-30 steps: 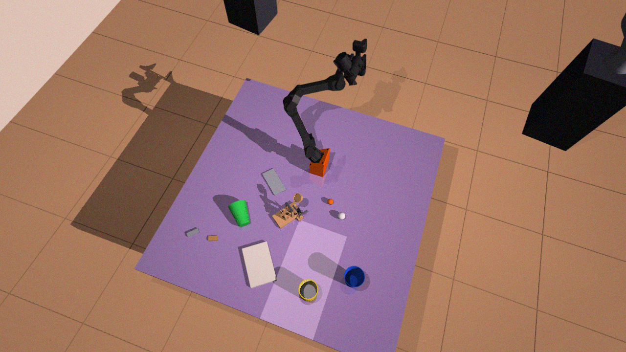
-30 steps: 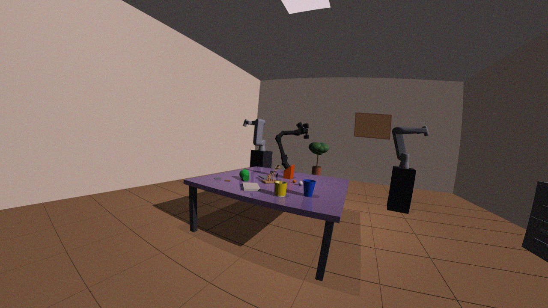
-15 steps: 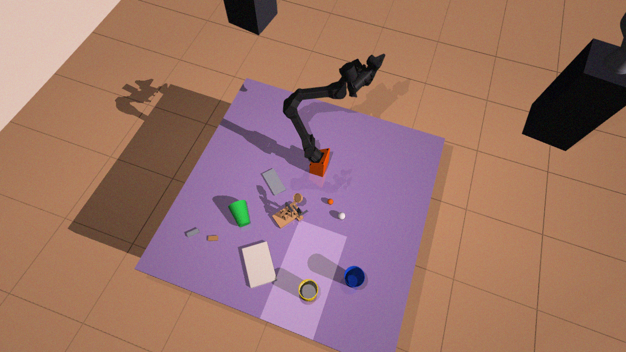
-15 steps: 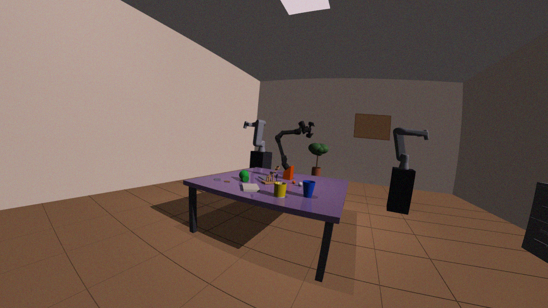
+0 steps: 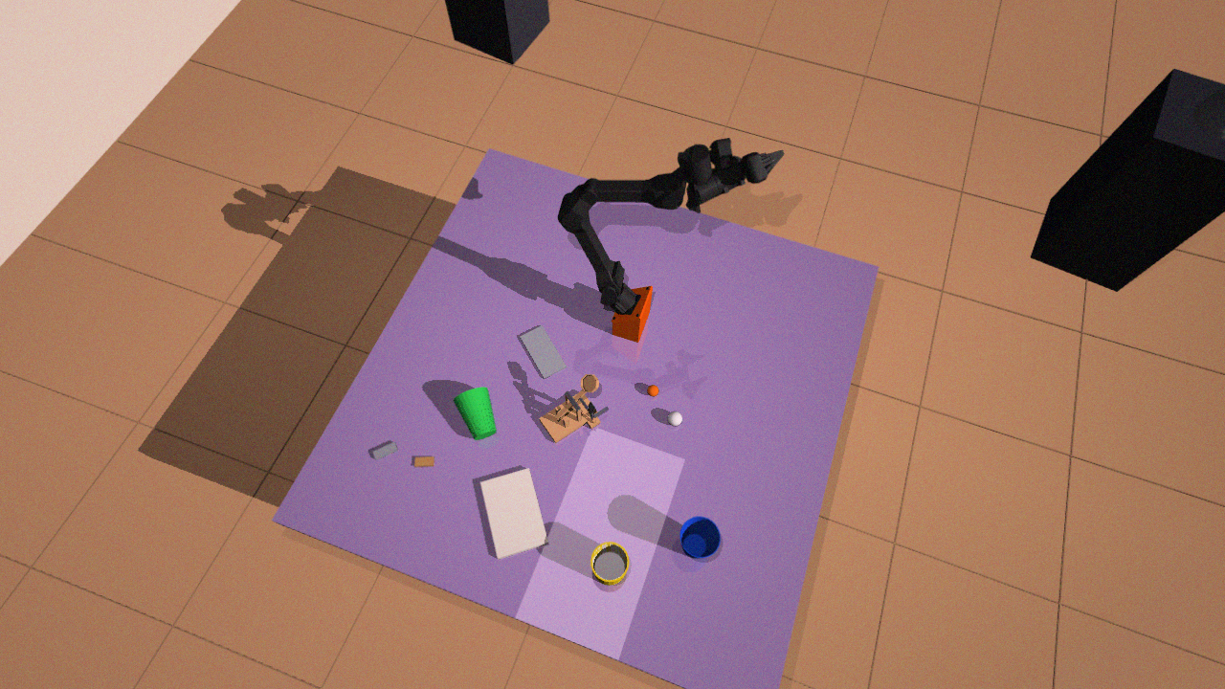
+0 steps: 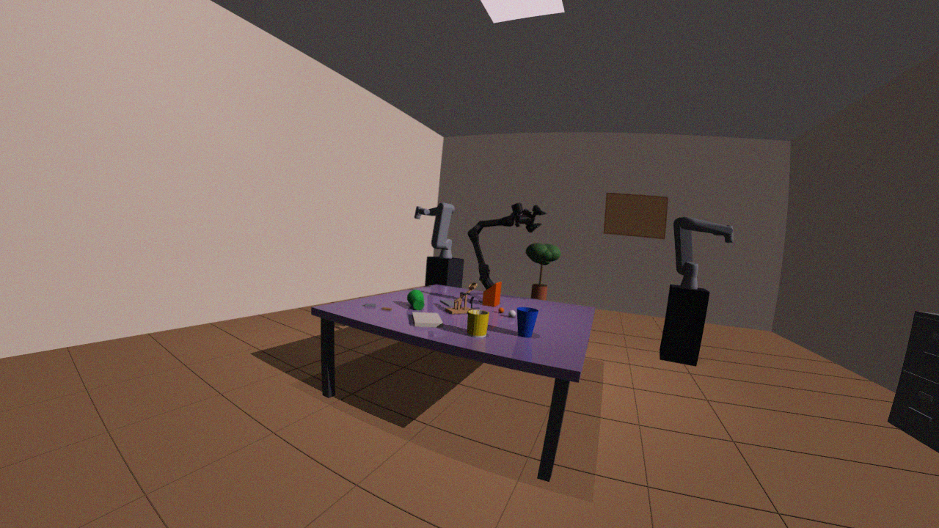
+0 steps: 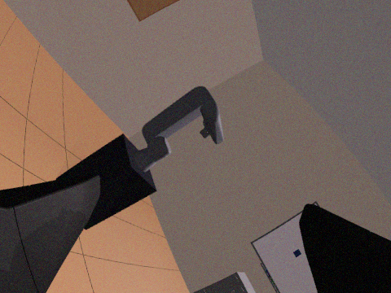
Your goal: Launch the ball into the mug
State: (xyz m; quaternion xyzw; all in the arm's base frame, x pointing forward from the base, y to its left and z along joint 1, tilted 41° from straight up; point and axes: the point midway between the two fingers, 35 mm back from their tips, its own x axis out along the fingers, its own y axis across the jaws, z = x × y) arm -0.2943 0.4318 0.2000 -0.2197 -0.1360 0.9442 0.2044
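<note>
The tan wooden catapult is 570 mm ahead of my gripper tip, 180 mm to the right of it and 510 mm below it. From my gripper tip the other things lie so: grey slab (460 mm ahead, 380 mm to the right, 580 mm below); then white ball (460 mm ahead, 40 mm to the left, 560 mm below); then orange ball (420 mm ahead, 50 mm to the right, 570 mm below).
</note>
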